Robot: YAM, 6 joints.
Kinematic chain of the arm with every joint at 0, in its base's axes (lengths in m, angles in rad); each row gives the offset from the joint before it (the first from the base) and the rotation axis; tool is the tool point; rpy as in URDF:
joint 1: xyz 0 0 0.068 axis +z
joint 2: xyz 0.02 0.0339 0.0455 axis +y
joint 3: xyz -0.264 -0.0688 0 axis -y
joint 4: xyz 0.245 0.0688 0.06 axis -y
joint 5: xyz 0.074 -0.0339 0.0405 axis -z
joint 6: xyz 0.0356 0 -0.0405 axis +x
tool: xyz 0 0 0 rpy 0 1.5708 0
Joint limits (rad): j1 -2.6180..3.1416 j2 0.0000..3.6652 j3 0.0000..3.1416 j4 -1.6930..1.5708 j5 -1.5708..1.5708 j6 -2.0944..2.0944
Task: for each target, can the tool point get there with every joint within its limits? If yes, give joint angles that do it. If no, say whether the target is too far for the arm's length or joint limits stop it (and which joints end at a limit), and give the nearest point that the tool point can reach.
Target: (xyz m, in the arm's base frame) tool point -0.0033 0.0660 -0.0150
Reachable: yes | joints -1.9409 3.3721 0.2981 -0.1521 0.8582 -1.2385
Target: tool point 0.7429 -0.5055 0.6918
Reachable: no: too far | nearest point 0.4487 -0.3053 0.4576 | short by 0.426 m
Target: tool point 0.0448 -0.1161 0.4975
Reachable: yes | joints -1.4746 0.8220 1.1937 0.1869 -1.2197 0.9496
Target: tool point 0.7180 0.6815 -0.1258
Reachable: no: too far | nearest point 0.4552 0.4321 -0.0364 | short by 0.373 m
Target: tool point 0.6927 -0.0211 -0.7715
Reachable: no: too far | nearest point 0.4323 -0.0132 -0.3301 | short by 0.513 m
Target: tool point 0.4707 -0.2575 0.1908
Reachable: yes | joints -0.5519 2.7852 2.8573 -1.3448 -0.8856 0.3249
